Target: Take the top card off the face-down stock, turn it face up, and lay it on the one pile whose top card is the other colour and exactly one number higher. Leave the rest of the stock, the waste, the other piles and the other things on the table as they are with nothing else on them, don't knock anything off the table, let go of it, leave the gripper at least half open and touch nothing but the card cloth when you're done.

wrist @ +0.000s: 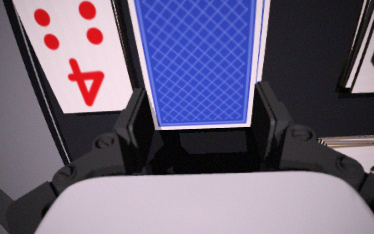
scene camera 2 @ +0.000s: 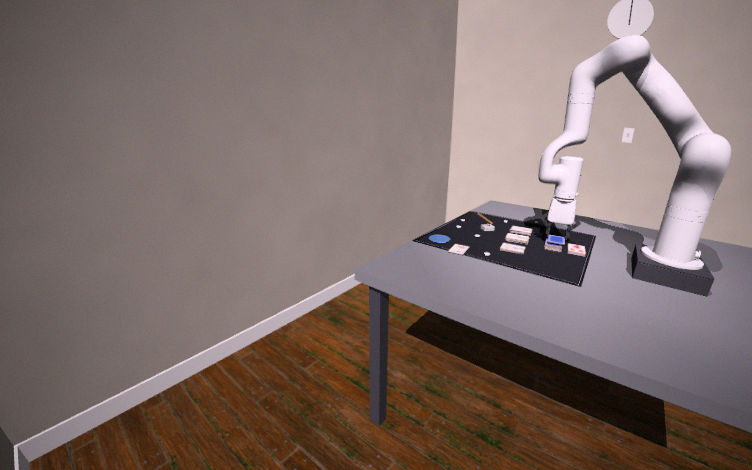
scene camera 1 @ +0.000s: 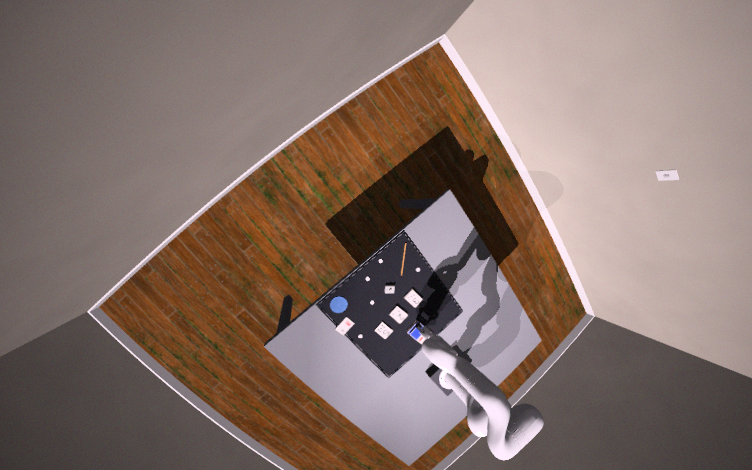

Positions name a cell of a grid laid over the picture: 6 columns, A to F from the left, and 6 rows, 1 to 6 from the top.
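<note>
The gripper (scene camera 2: E4) is visible, and the wrist view offers another sight of the gripper (wrist: D3). A black card cloth (scene camera 1: D4) belongs to the scene too, and the wrist view likewise shows the cloth (wrist: E2).
</note>
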